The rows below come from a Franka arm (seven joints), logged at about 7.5 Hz.
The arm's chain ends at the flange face. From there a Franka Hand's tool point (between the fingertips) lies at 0.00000 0.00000 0.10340 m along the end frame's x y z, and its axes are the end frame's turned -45 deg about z.
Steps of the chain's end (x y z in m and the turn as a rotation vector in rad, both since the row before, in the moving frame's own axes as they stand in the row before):
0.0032, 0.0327, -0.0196, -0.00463, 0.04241, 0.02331
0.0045, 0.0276, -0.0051, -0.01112, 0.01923, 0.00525
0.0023, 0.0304, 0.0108, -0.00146, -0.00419, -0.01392
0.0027, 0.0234, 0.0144, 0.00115, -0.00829, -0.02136
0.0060, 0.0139, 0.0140, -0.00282, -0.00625, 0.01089
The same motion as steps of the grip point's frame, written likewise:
-0.0181, 0.0289, -0.0197, -0.03326, 0.02671, 0.02331
-0.0157, 0.0249, -0.0051, -0.02146, 0.00573, 0.00525
-0.0203, 0.0229, 0.0108, 0.00193, -0.00400, -0.01392
-0.0152, 0.0178, 0.0144, 0.00668, -0.00505, -0.02136
-0.0062, 0.0138, 0.0140, 0.00243, -0.00641, 0.01089

